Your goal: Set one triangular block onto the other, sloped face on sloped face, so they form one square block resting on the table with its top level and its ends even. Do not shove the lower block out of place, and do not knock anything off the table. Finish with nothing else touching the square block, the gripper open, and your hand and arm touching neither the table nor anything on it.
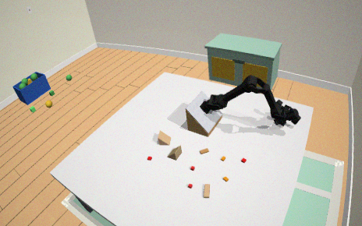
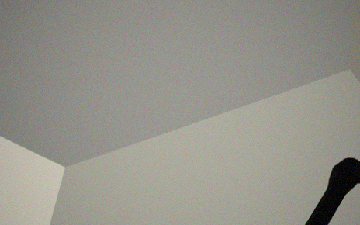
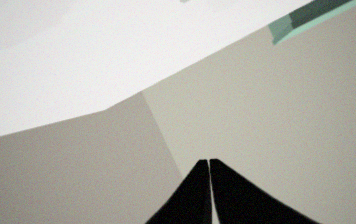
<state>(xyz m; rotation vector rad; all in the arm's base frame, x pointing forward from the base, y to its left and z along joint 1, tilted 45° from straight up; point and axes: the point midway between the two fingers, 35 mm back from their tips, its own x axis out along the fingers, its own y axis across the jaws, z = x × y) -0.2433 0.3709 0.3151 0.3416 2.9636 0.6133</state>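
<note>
The wooden triangular block is 610 mm ahead of my gripper tip, 500 mm to the right of it and 60 mm below it.
</note>
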